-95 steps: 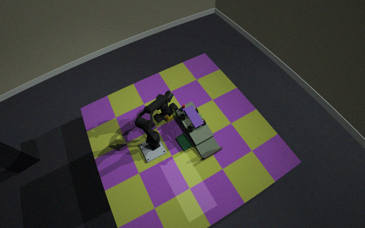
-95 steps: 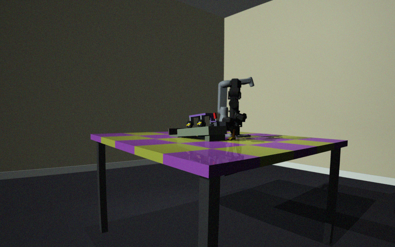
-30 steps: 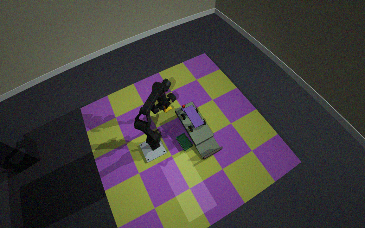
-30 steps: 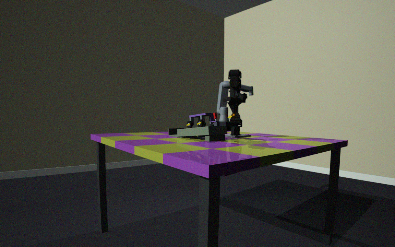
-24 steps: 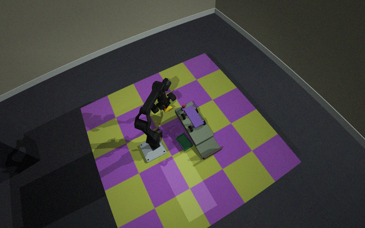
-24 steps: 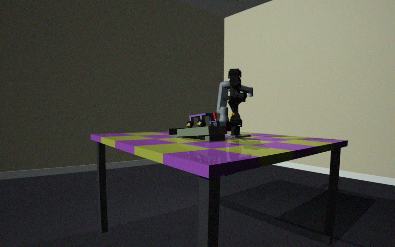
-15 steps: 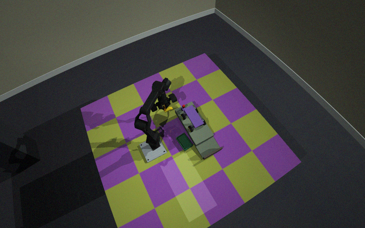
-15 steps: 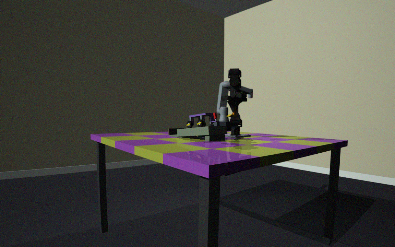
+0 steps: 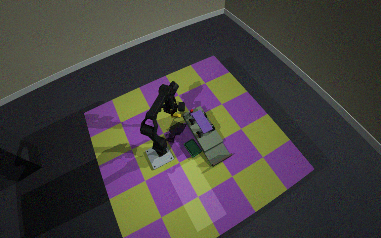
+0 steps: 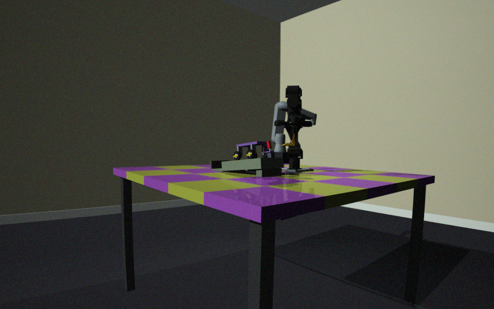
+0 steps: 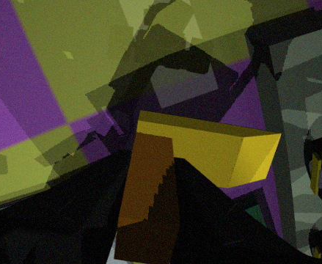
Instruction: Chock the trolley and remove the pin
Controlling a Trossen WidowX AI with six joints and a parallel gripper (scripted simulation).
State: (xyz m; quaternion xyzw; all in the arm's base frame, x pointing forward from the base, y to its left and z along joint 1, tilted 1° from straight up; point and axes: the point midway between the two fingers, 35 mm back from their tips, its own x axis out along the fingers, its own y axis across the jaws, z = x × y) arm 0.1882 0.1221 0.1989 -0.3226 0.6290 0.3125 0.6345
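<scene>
Right now the yellow chock is 2 cm ahead of my gripper tip, 1 cm to the right of it and 1 cm below it. From my gripper tip the other things lie so: green tray: 23 cm to the right, 18 cm below; red-headed stop pin: 13 cm ahead, 4 cm to the right, 4 cm below; purple trolley: 14 cm ahead, 16 cm to the right, 6 cm below.
</scene>
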